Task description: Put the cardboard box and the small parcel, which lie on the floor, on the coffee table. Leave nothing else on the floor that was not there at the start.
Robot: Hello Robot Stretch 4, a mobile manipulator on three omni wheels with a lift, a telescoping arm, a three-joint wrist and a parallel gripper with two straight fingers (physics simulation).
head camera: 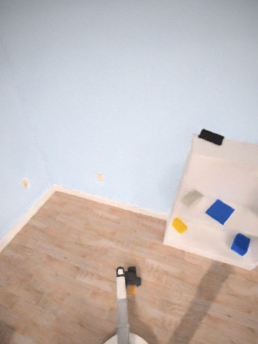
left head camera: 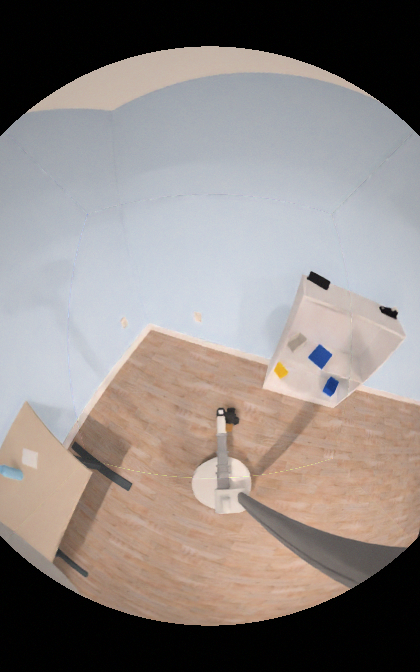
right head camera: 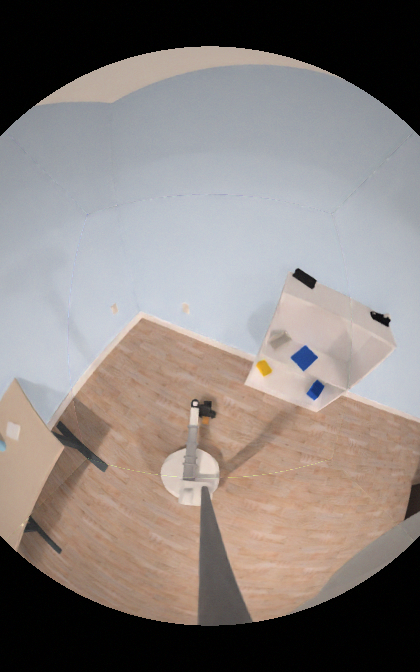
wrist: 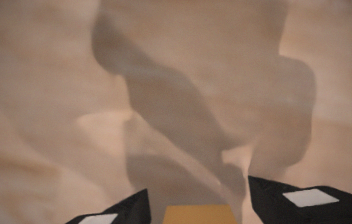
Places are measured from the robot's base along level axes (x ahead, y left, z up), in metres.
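Pixels of known places: gripper, between the fingertips: [head camera: 131, 286] [wrist: 199, 198].
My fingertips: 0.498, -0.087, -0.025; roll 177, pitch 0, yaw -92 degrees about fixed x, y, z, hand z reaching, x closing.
For each thing: its top centre in the pictures, then the offset to it from my fingertips, as dx, dy, dz.
- small orange parcel, centre of its top: [head camera: 131, 289] -0.034, +0.006, +0.047
- yellow block, centre of its top: [head camera: 179, 224] +0.457, -0.515, +0.142
The small orange parcel [head camera: 131, 290] [left head camera: 229, 428] [right head camera: 205, 421] [wrist: 200, 214] lies on the wooden floor. My gripper [head camera: 132, 276] [left head camera: 230, 416] [right head camera: 205, 409] [wrist: 197, 188] is open and points down just above it; in the wrist view the parcel shows at the bottom edge between the two black fingers, apart from both. A tan table [left head camera: 50, 500] [right head camera: 25, 465] with dark legs stands at the far left. The cardboard box is not in view.
A white shelf unit [head camera: 236, 152] [left head camera: 350, 305] [right head camera: 335, 300] stands against the wall at the right, holding a yellow block [head camera: 179, 225], two blue blocks [head camera: 220, 211] [head camera: 240, 244] and a grey one [head camera: 191, 196]. A white patch [left head camera: 30, 458] and a light-blue thing [left head camera: 10, 472] lie on the table.
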